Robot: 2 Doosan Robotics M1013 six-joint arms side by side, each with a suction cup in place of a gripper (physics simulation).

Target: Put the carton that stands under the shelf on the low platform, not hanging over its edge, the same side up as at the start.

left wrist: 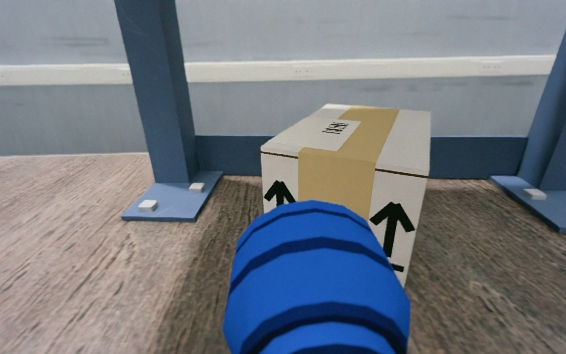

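Observation:
The carton is white with a broad tan tape strip over its top and front face. It stands upright on the floor between the shelf's blue posts, with a label on top and black arrows pointing up on its front face. My left suction cup, blue and ribbed, is in front of that face, apart from the carton and holding nothing. It hides the lower middle of the face. The low platform and my right suction cup do not show in this view.
A blue shelf post with a bolted foot plate stands left of the carton. Another post and foot plate are at the right. A low blue rail runs behind the carton, before a grey wall.

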